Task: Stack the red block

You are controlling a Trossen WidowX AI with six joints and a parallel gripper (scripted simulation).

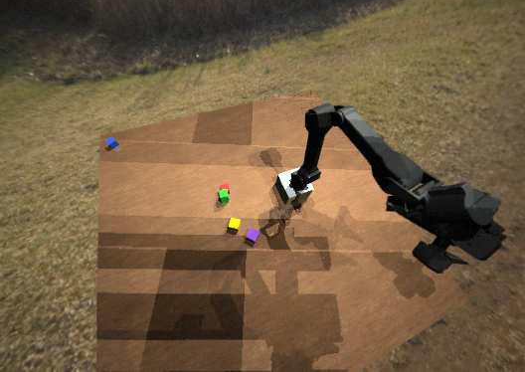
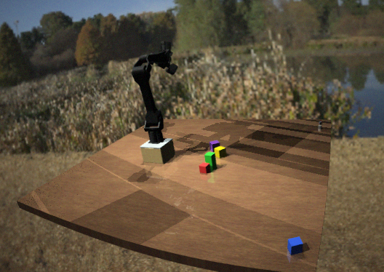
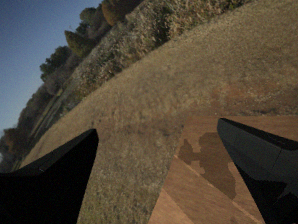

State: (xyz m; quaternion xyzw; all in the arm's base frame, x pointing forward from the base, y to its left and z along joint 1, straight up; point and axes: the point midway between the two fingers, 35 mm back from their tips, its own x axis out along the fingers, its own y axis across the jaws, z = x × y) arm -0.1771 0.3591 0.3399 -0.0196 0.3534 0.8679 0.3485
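The red block is 52 cm ahead of my gripper tip, 46 cm to the right of it and 40 cm below it. Also, from my gripper tip: purple block (45 cm ahead, 40 cm below, 23 cm to the right); then yellow block (51 cm ahead, 40 cm below, 29 cm to the right); then blue block (103 cm ahead, 86 cm to the right, 40 cm below).
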